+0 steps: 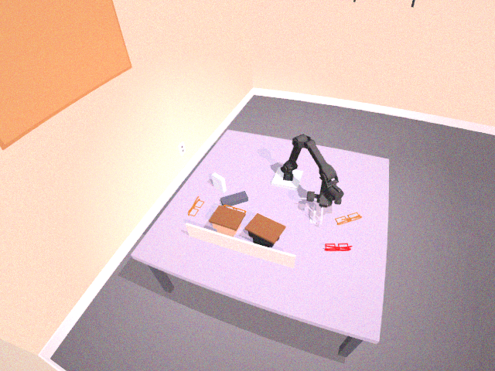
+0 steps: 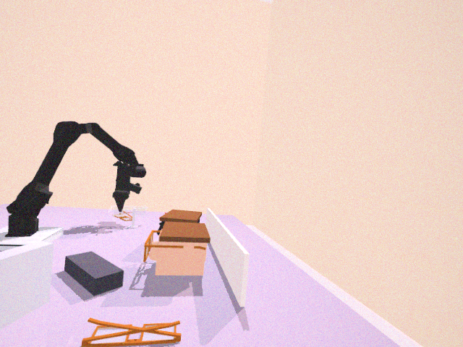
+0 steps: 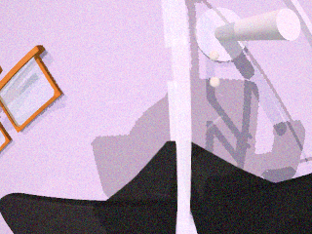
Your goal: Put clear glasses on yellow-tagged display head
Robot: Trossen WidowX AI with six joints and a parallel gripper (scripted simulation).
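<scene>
The white stand lies 6 cm ahead of my gripper tip, 4 cm to the right of it and 4 cm below it. Round my gripper tip: dark head (28 cm to the right, 20 cm ahead); tan head (50 cm to the right, 16 cm ahead); white panel (41 cm to the right, 32 cm ahead, 1 cm below).
</scene>
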